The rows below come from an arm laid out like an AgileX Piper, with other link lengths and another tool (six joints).
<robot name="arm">
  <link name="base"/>
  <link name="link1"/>
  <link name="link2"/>
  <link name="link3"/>
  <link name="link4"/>
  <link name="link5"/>
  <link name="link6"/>
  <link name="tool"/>
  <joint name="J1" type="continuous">
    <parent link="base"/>
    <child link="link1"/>
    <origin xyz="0 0 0.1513"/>
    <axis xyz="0 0 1"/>
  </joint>
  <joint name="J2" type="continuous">
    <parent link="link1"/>
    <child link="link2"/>
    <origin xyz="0 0 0" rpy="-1.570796 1.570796 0"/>
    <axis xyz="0 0 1"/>
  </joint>
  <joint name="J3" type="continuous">
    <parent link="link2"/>
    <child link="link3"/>
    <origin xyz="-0.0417 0.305 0" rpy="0 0 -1.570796"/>
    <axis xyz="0 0 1"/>
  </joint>
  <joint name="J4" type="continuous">
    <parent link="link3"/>
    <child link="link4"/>
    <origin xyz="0.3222 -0.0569 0" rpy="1.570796 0 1.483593"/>
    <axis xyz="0 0 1"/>
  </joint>
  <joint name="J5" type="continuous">
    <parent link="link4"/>
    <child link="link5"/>
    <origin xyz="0 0 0" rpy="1.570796 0 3.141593"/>
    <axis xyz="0 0 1"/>
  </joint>
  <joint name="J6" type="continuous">
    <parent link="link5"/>
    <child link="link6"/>
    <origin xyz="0 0.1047 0" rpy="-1.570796 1.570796 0"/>
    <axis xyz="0 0 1"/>
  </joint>
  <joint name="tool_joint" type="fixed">
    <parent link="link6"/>
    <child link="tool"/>
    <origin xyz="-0.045 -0.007 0.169" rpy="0.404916 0 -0.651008"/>
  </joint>
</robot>
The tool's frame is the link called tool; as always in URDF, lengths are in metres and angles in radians. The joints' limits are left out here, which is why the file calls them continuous.
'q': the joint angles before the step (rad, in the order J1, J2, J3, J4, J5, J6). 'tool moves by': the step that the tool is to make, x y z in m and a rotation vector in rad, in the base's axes. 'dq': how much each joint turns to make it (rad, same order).
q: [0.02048, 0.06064, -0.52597, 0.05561, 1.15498, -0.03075]
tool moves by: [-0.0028, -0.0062, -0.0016, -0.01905, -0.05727, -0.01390]
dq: [0.00096, -0.07875, 0.03893, -0.02543, -0.01709, 0.00087]
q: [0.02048, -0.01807, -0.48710, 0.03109, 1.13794, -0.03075]
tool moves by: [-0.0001, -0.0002, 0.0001, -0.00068, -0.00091, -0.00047]
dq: [-0.00015, -0.00110, 0.00007, -0.00070, 0.00013, -0.00014]
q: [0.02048, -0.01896, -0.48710, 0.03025, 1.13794, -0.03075]
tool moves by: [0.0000, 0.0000, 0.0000, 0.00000, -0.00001, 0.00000]
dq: [0.00000, -0.00001, 0.00001, 0.00000, -0.00001, 0.00000]
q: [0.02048, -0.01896, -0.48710, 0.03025, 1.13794, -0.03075]
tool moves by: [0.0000, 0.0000, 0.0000, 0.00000, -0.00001, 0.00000]
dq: [0.00000, -0.00001, 0.00001, 0.00000, -0.00001, 0.00000]
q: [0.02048, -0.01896, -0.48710, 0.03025, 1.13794, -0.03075]
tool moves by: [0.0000, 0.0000, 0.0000, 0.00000, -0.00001, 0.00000]
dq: [0.00000, -0.00001, 0.00001, 0.00000, -0.00001, 0.00000]
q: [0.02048, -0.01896, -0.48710, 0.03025, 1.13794, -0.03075]
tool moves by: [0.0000, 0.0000, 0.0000, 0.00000, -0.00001, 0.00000]
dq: [0.00000, -0.00001, 0.00001, 0.00000, -0.00001, 0.00000]
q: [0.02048, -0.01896, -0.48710, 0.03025, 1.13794, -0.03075]
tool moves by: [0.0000, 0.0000, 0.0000, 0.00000, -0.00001, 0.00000]
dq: [0.00000, -0.00001, 0.00001, 0.00000, -0.00001, 0.00000]
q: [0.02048, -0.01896, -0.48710, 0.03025, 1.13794, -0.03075]
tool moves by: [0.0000, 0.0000, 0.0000, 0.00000, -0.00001, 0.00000]
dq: [0.00000, -0.00001, 0.00001, 0.00000, -0.00001, 0.00000]
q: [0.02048, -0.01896, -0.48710, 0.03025, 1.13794, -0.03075]
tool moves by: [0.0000, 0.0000, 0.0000, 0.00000, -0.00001, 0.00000]
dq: [0.00000, -0.00001, 0.00001, 0.00000, -0.00001, 0.00000]
